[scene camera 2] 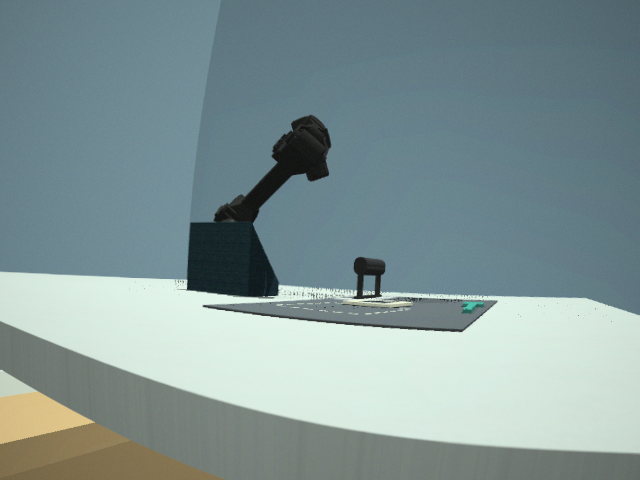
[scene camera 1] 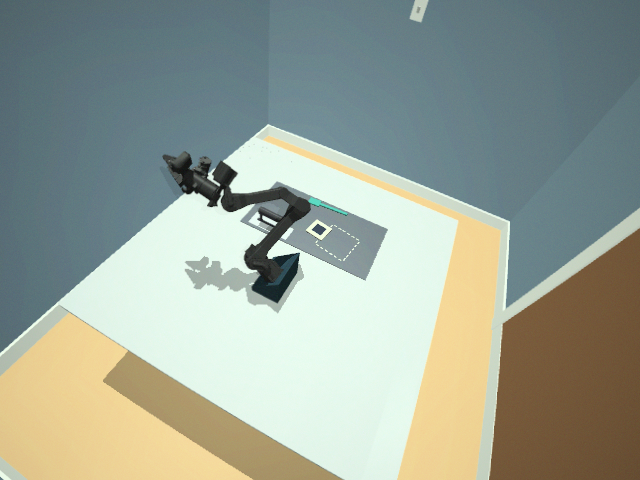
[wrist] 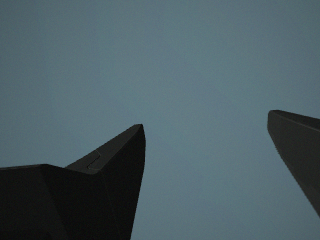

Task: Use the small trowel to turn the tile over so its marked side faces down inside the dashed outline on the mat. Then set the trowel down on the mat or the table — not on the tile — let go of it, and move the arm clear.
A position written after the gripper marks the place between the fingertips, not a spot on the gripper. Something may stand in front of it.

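Observation:
There's a dark grey mat (scene camera 2: pixel 426 312), and scene camera 1 shows the mat too (scene camera 1: pixel 370 236). As for the gripper (scene camera 1: pixel 165 160), it's open and holds nothing, and the wrist view shows the gripper as well (wrist: pixel 204 126).

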